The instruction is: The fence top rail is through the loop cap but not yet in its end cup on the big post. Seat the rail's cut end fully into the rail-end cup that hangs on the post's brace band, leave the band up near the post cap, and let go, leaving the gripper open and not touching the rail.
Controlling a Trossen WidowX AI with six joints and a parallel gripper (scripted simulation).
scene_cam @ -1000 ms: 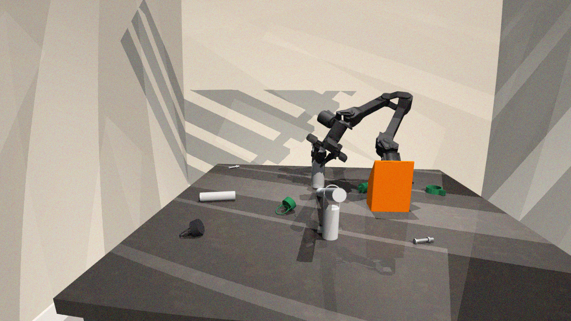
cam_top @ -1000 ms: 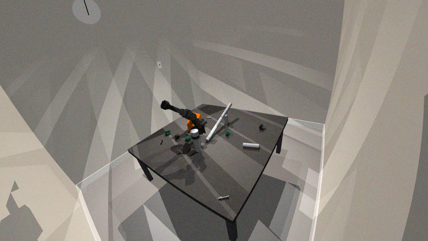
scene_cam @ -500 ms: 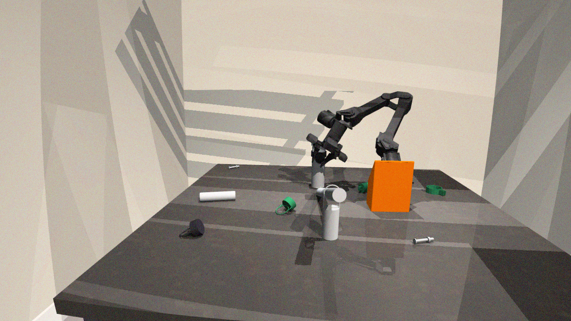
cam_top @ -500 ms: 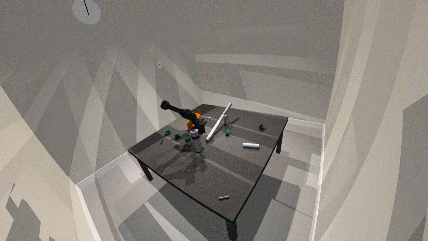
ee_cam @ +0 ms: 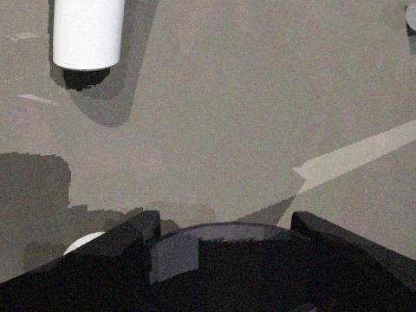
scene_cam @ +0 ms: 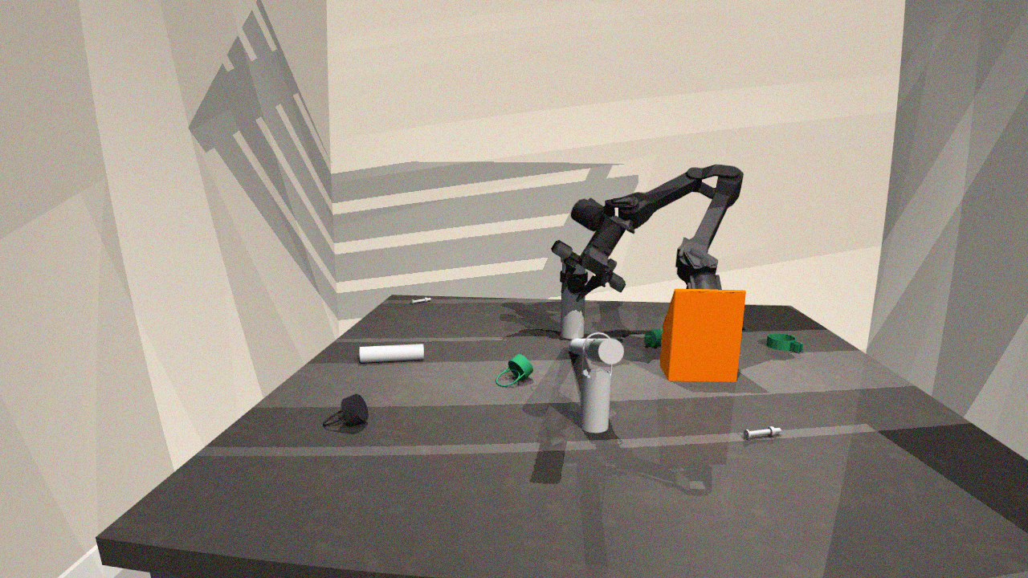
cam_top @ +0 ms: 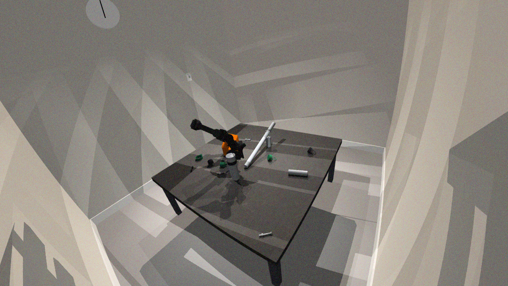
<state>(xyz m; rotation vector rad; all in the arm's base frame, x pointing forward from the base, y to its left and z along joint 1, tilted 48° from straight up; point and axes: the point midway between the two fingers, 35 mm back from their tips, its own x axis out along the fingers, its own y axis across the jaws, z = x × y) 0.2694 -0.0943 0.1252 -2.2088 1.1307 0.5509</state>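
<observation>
Now: gripper tip 30 mm to the left of the dark rail-end cup, 30 mm below it and 10 mm past it. Round my gripper tip: white tube (380 mm ahead, 160 mm to the left, 100 mm below); then green band (530 mm behind, 110 mm below, 60 mm to the right); then line post (430 mm to the left, 60 mm behind, 20 mm below).
</observation>
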